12 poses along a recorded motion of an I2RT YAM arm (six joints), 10 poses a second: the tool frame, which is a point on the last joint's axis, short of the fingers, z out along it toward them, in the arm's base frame.
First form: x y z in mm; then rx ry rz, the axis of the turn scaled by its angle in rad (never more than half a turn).
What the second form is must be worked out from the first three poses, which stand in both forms.
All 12 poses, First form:
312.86 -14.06 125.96 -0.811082 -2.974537 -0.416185
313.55 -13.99 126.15 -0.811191 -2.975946 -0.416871
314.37 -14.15 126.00 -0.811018 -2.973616 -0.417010
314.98 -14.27 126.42 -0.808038 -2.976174 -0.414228
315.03 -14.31 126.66 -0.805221 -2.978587 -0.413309
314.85 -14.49 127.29 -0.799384 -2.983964 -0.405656
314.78 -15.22 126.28 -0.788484 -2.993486 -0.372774
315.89 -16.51 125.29 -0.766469 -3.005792 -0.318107
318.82 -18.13 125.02 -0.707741 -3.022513 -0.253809
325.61 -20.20 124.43 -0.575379 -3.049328 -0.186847
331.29 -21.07 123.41 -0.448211 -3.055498 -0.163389
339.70 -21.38 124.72 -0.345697 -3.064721 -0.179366
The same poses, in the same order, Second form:
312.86 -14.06 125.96 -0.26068 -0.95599 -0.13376 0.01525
313.55 -13.99 126.15 -0.26059 -0.95601 -0.13392 0.01451
314.37 -14.15 126.00 -0.26072 -0.95593 -0.13406 0.01564
314.98 -14.27 126.42 -0.25966 -0.95637 -0.13311 0.01499
315.03 -14.31 126.66 -0.25863 -0.95670 -0.13275 0.01426
314.85 -14.49 127.29 -0.25654 -0.95764 -0.13019 0.01294
314.78 -15.22 126.28 -0.25287 -0.96001 -0.11955 0.01182
315.89 -16.51 125.29 -0.24578 -0.96387 -0.10201 0.01167
318.82 -18.13 125.02 -0.22721 -0.97034 -0.08148 0.01348
325.61 -20.20 124.43 -0.18506 -0.98075 -0.06010 0.01642
331.29 -21.07 123.41 -0.14489 -0.98773 -0.05282 0.02454
339.70 -21.38 124.72 -0.11186 -0.99168 -0.05804 0.02611

